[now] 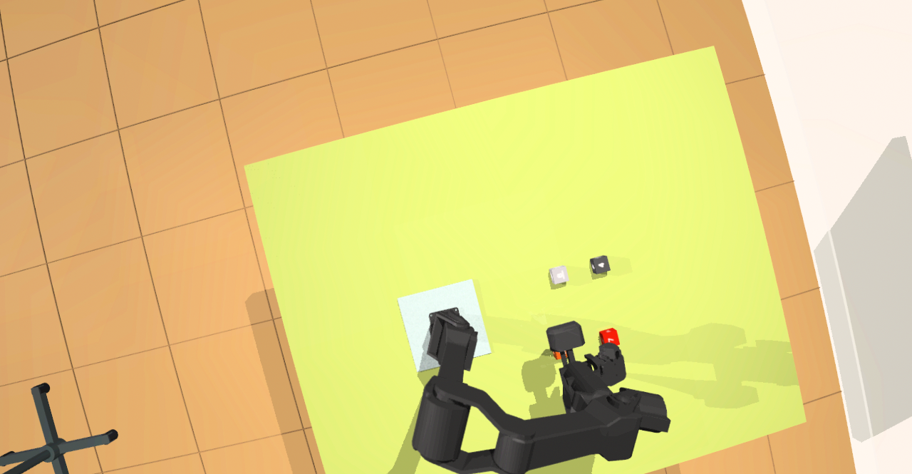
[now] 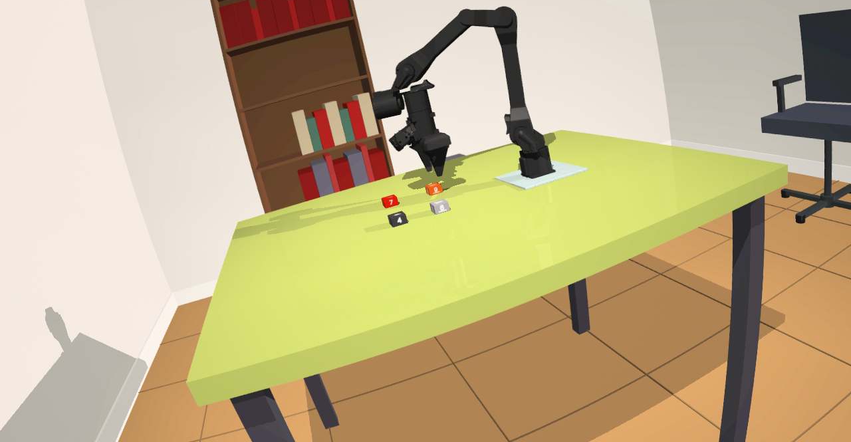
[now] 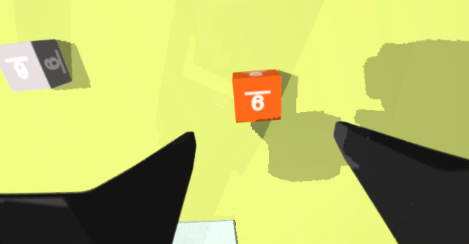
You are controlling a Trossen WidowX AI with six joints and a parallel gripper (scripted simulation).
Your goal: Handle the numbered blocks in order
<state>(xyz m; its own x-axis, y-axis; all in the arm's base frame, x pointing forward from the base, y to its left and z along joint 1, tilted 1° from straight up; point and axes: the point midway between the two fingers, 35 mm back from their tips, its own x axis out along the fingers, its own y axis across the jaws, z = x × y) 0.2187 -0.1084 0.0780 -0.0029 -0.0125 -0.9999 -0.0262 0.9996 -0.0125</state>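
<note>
Right now the orange block is 1 cm ahead of my gripper tip and 3 cm below it. From my gripper tip the other things lie so: red block: 12 cm ahead, 3 cm below; grey block: 4 cm ahead, 16 cm to the left, 3 cm below; black block: 13 cm ahead, 16 cm to the left, 3 cm below.
</note>
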